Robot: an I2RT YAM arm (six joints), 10 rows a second.
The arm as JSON. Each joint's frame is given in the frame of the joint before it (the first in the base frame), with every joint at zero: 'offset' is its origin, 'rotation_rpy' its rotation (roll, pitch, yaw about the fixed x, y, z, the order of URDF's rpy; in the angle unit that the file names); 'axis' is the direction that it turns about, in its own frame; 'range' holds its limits. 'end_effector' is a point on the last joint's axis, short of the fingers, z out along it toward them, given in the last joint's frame.
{
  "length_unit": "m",
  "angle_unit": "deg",
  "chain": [
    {
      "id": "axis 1",
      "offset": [
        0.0,
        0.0,
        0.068
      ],
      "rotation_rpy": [
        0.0,
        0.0,
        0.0
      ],
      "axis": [
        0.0,
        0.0,
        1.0
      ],
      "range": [
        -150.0,
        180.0
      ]
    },
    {
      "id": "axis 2",
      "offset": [
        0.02,
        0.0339,
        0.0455
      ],
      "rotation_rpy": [
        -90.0,
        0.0,
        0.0
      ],
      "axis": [
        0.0,
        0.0,
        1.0
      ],
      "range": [
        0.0,
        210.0
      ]
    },
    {
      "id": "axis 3",
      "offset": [
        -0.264,
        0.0,
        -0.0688
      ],
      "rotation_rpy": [
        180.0,
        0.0,
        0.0
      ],
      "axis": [
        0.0,
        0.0,
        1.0
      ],
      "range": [
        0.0,
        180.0
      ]
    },
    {
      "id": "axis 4",
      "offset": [
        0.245,
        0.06,
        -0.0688
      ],
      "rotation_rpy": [
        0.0,
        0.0,
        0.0
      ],
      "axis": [
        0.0,
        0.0,
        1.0
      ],
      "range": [
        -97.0,
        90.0
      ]
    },
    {
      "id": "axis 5",
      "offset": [
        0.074,
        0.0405,
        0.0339
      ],
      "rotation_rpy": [
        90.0,
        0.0,
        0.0
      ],
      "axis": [
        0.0,
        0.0,
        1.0
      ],
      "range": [
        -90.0,
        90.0
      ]
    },
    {
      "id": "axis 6",
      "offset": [
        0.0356,
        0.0,
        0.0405
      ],
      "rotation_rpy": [
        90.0,
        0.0,
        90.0
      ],
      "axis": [
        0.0,
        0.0,
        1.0
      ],
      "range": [
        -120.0,
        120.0
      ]
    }
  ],
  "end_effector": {
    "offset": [
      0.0,
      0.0,
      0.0
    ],
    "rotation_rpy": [
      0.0,
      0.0,
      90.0
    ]
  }
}
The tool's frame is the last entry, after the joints.
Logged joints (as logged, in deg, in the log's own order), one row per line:
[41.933, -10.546, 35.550, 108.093, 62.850, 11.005]
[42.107, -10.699, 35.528, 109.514, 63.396, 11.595]
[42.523, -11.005, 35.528, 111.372, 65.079, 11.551]
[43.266, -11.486, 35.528, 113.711, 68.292, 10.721]
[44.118, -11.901, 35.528, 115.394, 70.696, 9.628]
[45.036, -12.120, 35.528, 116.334, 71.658, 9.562]
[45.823, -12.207, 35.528, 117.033, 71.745, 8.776]
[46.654, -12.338, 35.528, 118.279, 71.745, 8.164]
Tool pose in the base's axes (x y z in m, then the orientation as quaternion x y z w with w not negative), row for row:
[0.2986, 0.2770, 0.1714, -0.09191, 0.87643, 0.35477, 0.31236]
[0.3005, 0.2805, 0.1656, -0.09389, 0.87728, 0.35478, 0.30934]
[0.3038, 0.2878, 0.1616, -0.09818, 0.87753, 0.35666, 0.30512]
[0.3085, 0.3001, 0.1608, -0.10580, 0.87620, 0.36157, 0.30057]
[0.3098, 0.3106, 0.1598, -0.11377, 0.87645, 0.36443, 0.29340]
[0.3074, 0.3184, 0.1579, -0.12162, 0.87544, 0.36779, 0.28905]
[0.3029, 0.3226, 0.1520, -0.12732, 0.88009, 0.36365, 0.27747]
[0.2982, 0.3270, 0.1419, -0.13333, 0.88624, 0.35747, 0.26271]
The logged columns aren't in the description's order. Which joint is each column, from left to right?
Columns, left to right: axis 1, axis 5, axis 6, axis 2, axis 3, axis 4.
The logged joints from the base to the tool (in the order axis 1, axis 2, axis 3, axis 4, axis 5, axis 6), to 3 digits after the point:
[41.933, 108.093, 62.850, 11.005, -10.546, 35.550]
[42.107, 109.514, 63.396, 11.595, -10.699, 35.528]
[42.523, 111.372, 65.079, 11.551, -11.005, 35.528]
[43.266, 113.711, 68.292, 10.721, -11.486, 35.528]
[44.118, 115.394, 70.696, 9.628, -11.901, 35.528]
[45.036, 116.334, 71.658, 9.562, -12.120, 35.528]
[45.823, 117.033, 71.745, 8.776, -12.207, 35.528]
[46.654, 118.279, 71.745, 8.164, -12.338, 35.528]

